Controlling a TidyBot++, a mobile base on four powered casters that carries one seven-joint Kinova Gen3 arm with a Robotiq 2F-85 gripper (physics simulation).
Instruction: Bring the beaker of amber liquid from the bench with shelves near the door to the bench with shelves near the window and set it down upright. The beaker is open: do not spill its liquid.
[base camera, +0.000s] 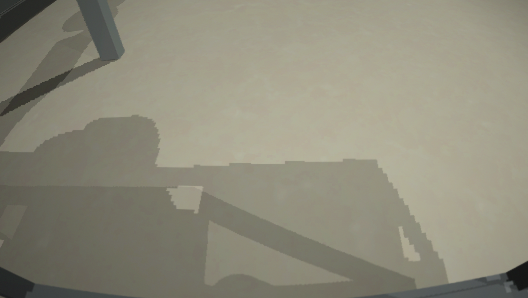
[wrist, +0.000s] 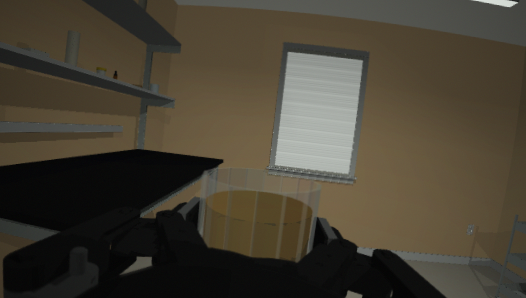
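The beaker of amber liquid is clear-walled, open at the top and close to upright in the wrist view, with the liquid below its rim. My gripper is shut on the beaker, one finger on each side; the beaker's bottom is hidden behind the gripper body. The bench with shelves near the window has a black top and stands at the left, beyond and beside the left finger. The beaker appears apart from the bench. The bench near the door does not show in the wrist view.
The window is in the far wall. Shelves above the bench hold a tall cylinder, a yellow-lidded jar and a small bottle. A metal rack stands far right. A grey leg stands on the floor at upper left in the base view.
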